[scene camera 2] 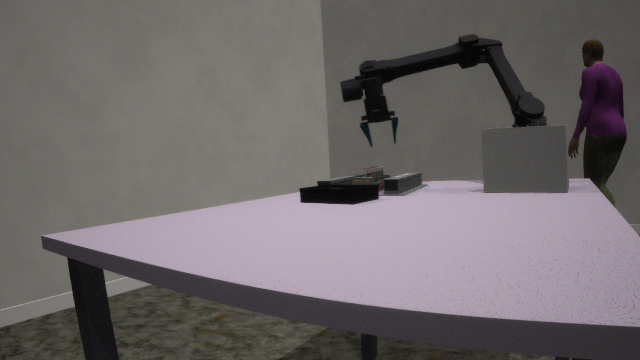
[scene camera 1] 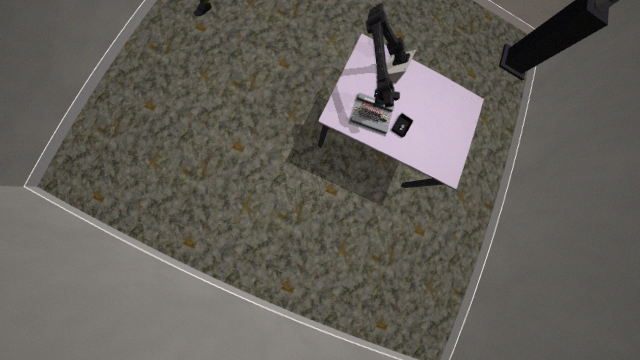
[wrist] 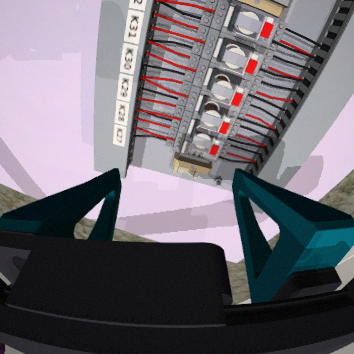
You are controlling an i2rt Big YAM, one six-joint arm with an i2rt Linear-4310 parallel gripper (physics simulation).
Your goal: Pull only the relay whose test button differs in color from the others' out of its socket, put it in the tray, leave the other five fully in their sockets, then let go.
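Frame: origin at the arm's base, x right, y ahead, z up, level; metres.
Seen in the pictures: gripper, fingertip midpoint: (scene camera 2: 383, 145) (scene camera 1: 374, 101) (wrist: 176, 176); arm's base, link origin: (scene camera 2: 534, 152) (scene camera 1: 401, 60).
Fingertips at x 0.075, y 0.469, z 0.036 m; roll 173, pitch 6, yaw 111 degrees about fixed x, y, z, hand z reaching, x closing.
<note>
Offsets run from my fingertips to a thing's top centre. Level surfaces: height alone.
The relay panel (scene camera 1: 370, 126) (scene camera 2: 404, 184) (wrist: 111, 75) lies on the table. In the wrist view, several clear relays {dx -0.065, dy +0.017, dz -0.067 m} (wrist: 233, 56) sit in a row in their sockets beside labels K27 to K31 and part of another. The visible test buttons {dx -0.066, dy +0.025, dz -0.067 m} (wrist: 251, 65) all look red; a differently coloured one does not show there. Some relays have a dark gap by their round tops. The black tray {dx -0.301, dy -0.006, dz -0.101 m} (scene camera 1: 406, 120) (scene camera 2: 339, 194) stands beside the panel, with small light spots inside, too small to identify. My gripper (scene camera 2: 383, 144) (wrist: 176, 176) is open and empty, pointing down above the panel, clear of the relays.
Red and black wires {dx -0.015, dy -0.030, dz -0.112 m} (wrist: 167, 60) run along both sides of the relay row. Tan end clamps {dx +0.063, dy +0.032, dz -0.096 m} (wrist: 192, 164) stand on the rail. Raised grey ducts flank the panel. The arm's pale base block (scene camera 2: 525, 159) stands on the table {dz -0.136 m} (scene camera 2: 320, 240). A person (scene camera 2: 602, 100) stands behind the table.
</note>
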